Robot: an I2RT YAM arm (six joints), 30 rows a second.
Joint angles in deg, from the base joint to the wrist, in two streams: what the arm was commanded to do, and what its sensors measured. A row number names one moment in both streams.
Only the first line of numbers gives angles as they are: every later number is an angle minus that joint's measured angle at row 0.
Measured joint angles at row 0: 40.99 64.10 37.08 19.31 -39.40 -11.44
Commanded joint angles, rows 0 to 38: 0.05 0.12 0.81 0.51 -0.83 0.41; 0.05 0.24 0.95 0.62 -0.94 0.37; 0.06 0.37 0.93 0.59 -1.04 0.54; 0.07 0.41 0.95 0.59 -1.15 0.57; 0.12 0.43 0.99 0.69 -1.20 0.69; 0.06 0.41 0.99 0.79 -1.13 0.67; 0.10 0.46 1.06 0.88 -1.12 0.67; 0.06 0.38 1.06 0.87 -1.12 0.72; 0.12 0.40 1.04 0.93 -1.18 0.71; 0.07 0.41 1.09 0.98 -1.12 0.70; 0.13 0.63 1.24 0.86 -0.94 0.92; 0.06 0.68 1.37 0.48 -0.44 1.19; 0.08 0.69 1.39 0.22 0.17 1.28; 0.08 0.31 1.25 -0.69 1.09 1.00; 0.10 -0.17 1.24 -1.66 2.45 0.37; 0.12 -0.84 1.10 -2.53 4.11 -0.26; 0.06 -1.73 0.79 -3.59 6.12 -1.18; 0.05 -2.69 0.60 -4.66 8.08 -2.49; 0.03 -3.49 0.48 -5.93 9.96 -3.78; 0.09 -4.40 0.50 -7.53 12.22 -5.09; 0.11 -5.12 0.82 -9.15 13.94 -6.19; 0.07 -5.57 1.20 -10.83 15.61 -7.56; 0.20 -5.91 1.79 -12.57 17.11 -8.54; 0.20 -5.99 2.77 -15.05 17.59 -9.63; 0.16 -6.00 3.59 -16.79 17.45 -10.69; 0.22 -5.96 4.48 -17.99 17.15 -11.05; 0.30 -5.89 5.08 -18.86 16.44 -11.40; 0.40 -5.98 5.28 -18.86 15.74 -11.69; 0.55 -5.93 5.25 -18.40 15.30 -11.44; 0.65 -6.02 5.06 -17.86 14.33 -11.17; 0.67 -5.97 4.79 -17.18 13.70 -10.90; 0.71 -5.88 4.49 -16.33 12.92 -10.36; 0.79 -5.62 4.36 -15.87 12.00 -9.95; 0.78 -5.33 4.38 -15.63 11.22 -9.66; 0.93 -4.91 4.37 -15.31 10.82 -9.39; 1.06 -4.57 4.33 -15.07 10.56 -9.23; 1.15 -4.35 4.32 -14.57 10.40 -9.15; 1.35 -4.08 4.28 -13.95 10.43 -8.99; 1.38 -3.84 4.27 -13.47 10.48 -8.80
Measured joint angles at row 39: 1.14 -4.22 4.39 -15.82 12.00 -9.38
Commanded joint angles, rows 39 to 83: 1.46 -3.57 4.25 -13.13 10.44 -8.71; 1.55 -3.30 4.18 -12.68 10.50 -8.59; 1.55 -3.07 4.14 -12.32 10.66 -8.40; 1.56 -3.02 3.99 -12.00 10.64 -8.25; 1.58 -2.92 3.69 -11.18 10.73 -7.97; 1.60 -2.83 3.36 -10.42 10.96 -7.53; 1.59 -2.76 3.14 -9.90 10.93 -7.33; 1.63 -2.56 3.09 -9.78 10.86 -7.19; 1.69 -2.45 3.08 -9.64 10.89 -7.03; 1.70 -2.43 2.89 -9.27 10.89 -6.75; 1.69 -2.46 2.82 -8.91 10.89 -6.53; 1.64 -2.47 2.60 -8.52 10.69 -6.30; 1.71 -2.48 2.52 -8.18 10.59 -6.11; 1.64 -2.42 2.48 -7.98 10.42 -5.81; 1.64 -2.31 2.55 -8.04 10.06 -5.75; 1.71 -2.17 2.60 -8.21 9.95 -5.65; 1.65 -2.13 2.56 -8.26 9.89 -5.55; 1.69 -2.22 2.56 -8.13 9.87 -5.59; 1.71 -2.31 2.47 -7.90 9.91 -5.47; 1.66 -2.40 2.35 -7.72 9.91 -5.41; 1.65 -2.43 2.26 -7.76 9.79 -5.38; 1.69 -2.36 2.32 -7.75 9.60 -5.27; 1.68 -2.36 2.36 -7.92 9.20 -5.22; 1.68 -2.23 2.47 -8.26 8.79 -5.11; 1.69 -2.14 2.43 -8.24 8.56 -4.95; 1.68 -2.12 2.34 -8.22 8.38 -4.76; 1.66 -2.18 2.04 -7.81 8.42 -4.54; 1.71 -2.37 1.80 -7.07 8.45 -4.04; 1.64 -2.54 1.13 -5.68 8.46 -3.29; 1.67 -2.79 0.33 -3.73 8.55 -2.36; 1.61 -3.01 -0.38 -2.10 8.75 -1.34; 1.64 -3.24 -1.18 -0.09 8.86 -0.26; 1.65 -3.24 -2.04 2.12 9.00 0.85; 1.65 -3.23 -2.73 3.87 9.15 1.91; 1.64 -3.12 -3.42 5.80 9.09 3.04; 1.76 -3.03 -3.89 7.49 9.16 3.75; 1.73 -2.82 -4.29 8.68 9.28 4.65; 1.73 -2.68 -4.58 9.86 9.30 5.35; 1.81 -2.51 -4.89 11.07 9.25 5.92; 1.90 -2.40 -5.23 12.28 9.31 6.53; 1.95 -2.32 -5.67 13.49 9.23 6.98; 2.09 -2.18 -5.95 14.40 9.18 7.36; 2.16 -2.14 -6.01 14.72 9.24 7.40; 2.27 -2.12 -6.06 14.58 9.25 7.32; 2.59 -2.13 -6.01 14.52 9.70 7.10
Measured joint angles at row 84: 2.21 -2.12 -6.08 9.25 9.12 5.51
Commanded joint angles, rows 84 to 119: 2.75 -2.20 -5.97 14.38 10.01 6.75; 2.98 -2.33 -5.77 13.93 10.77 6.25; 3.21 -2.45 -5.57 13.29 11.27 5.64; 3.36 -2.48 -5.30 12.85 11.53 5.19; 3.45 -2.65 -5.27 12.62 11.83 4.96; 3.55 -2.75 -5.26 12.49 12.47 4.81; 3.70 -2.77 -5.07 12.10 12.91 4.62; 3.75 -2.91 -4.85 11.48 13.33 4.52; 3.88 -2.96 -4.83 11.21 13.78 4.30; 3.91 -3.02 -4.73 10.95 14.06 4.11; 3.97 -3.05 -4.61 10.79 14.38 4.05; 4.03 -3.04 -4.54 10.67 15.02 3.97; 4.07 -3.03 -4.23 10.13 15.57 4.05; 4.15 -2.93 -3.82 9.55 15.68 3.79; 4.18 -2.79 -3.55 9.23 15.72 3.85; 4.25 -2.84 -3.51 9.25 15.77 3.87; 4.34 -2.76 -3.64 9.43 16.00 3.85; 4.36 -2.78 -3.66 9.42 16.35 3.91; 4.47 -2.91 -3.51 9.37 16.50 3.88; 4.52 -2.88 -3.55 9.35 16.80 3.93; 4.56 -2.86 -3.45 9.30 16.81 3.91; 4.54 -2.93 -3.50 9.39 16.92 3.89; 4.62 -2.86 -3.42 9.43 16.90 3.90; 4.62 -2.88 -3.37 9.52 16.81 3.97; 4.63 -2.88 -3.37 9.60 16.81 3.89; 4.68 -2.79 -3.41 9.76 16.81 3.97; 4.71 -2.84 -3.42 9.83 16.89 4.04; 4.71 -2.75 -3.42 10.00 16.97 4.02; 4.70 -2.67 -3.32 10.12 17.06 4.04; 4.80 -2.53 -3.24 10.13 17.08 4.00; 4.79 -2.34 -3.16 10.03 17.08 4.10; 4.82 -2.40 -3.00 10.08 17.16 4.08; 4.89 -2.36 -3.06 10.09 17.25 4.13; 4.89 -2.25 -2.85 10.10 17.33 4.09; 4.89 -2.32 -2.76 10.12 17.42 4.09; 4.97 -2.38 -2.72 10.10 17.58 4.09
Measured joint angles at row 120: 4.81 -2.37 -3.54 8.18 16.85 3.95
